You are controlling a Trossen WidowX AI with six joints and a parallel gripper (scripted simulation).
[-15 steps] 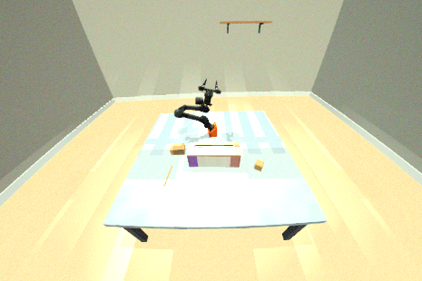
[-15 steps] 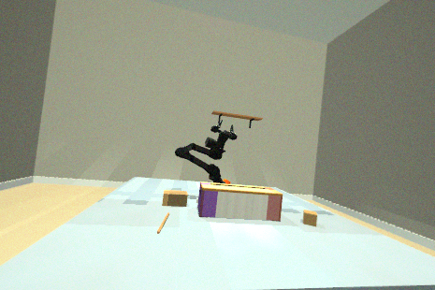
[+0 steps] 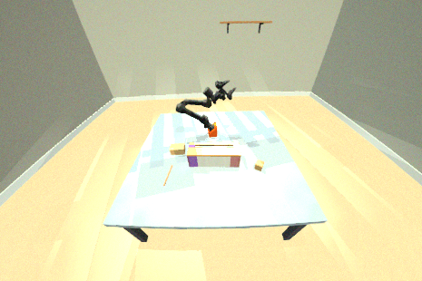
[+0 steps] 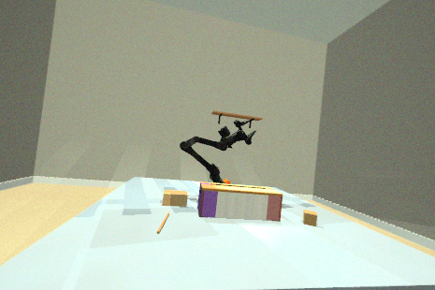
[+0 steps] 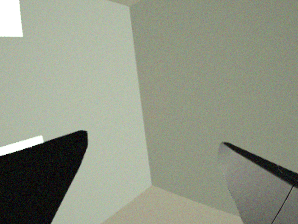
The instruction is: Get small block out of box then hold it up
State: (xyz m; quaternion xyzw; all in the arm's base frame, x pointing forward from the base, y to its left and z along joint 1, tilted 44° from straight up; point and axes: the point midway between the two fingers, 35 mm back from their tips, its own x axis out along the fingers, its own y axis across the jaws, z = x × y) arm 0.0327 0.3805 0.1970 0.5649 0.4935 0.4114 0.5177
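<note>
Right now the box is 260 mm ahead of my gripper tip, 180 mm to the right of it and 430 mm below it. From my gripper tip the other things lie so: tan block: 280 mm ahead, 210 mm to the right, 410 mm below; then thin yellow stick: 420 mm ahead, 530 mm to the right, 490 mm below.
</note>
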